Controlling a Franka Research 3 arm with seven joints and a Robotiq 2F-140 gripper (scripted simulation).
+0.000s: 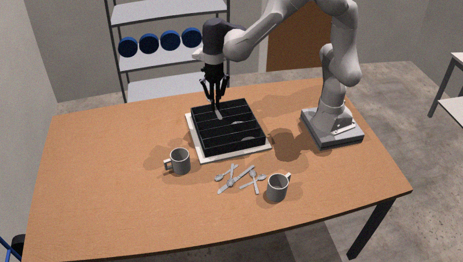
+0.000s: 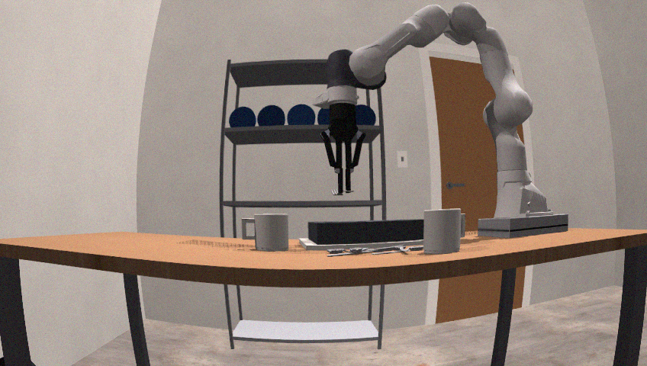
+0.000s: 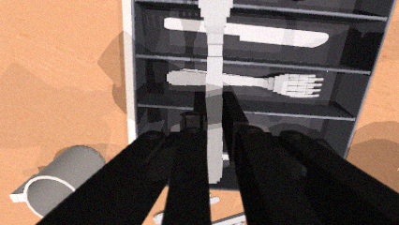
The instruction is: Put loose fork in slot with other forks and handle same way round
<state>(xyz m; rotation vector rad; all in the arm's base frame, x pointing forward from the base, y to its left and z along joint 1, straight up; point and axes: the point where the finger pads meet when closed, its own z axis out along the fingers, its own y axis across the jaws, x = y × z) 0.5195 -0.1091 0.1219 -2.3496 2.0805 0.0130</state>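
Now: the black cutlery tray 140 mm below my hand and 50 mm behind it. From my hand the other things lie so: small spoon (160 mm below, 120 mm to the right, 70 mm behind); grey mug (190 mm ahead, 180 mm to the left, 140 mm below).
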